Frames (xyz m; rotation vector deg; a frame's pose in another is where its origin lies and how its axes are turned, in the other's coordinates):
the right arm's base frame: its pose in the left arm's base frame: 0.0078 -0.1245 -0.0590 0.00 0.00 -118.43
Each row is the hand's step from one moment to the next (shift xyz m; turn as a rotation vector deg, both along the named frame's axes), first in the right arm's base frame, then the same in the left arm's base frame.
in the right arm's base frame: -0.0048 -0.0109 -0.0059 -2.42 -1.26 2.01
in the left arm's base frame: -0.0073 0.0094 -0.0059 0.04 2.73 2.01
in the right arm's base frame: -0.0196 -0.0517 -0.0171 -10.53 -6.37 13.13
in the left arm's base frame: -0.0361 0.0418 -0.0171 -0.59 12.29 13.13
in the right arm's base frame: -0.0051 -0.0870 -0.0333 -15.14 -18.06 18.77
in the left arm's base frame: -0.0741 0.0459 -0.0333 -8.67 21.91 18.77
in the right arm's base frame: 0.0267 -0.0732 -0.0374 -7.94 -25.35 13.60
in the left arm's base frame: -0.0771 0.0114 -0.0374 -18.51 19.05 13.60
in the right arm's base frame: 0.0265 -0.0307 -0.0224 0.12 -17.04 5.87
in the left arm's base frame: -0.0396 -0.0087 -0.0224 -15.04 8.01 5.87
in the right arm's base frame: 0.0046 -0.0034 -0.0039 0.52 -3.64 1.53
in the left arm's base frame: -0.0052 -0.0024 -0.0039 -3.45 1.28 1.53
